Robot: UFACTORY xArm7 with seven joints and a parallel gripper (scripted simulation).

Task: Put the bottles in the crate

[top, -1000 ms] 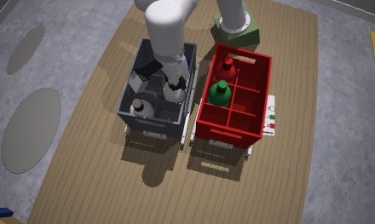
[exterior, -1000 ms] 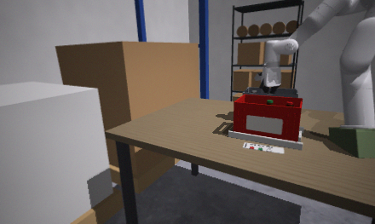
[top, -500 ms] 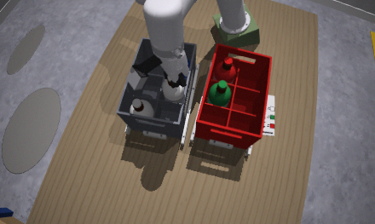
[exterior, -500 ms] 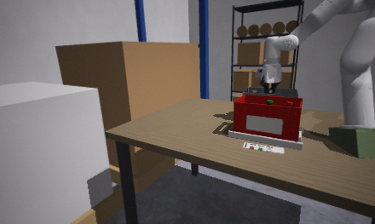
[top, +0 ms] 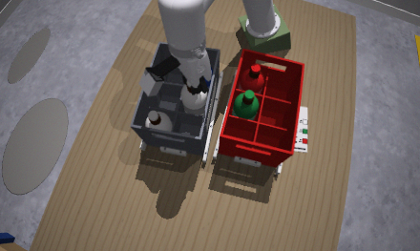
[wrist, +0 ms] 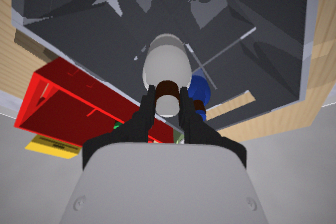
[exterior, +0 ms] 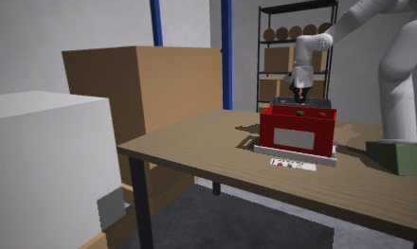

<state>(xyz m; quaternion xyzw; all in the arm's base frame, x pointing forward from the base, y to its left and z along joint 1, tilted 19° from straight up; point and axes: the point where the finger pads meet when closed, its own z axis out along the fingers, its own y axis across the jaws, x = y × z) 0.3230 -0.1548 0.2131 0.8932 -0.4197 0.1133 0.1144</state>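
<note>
My gripper is now 40 mm to the left of the grey crate and 120 mm above it. Also, from my hand: green bottle: 150 mm to the left, 110 mm below; then red-label bottle: 80 mm behind, 170 mm to the left, 110 mm below; then blue-label bottle: 90 mm behind, 10 mm to the left, 110 mm below.
</note>
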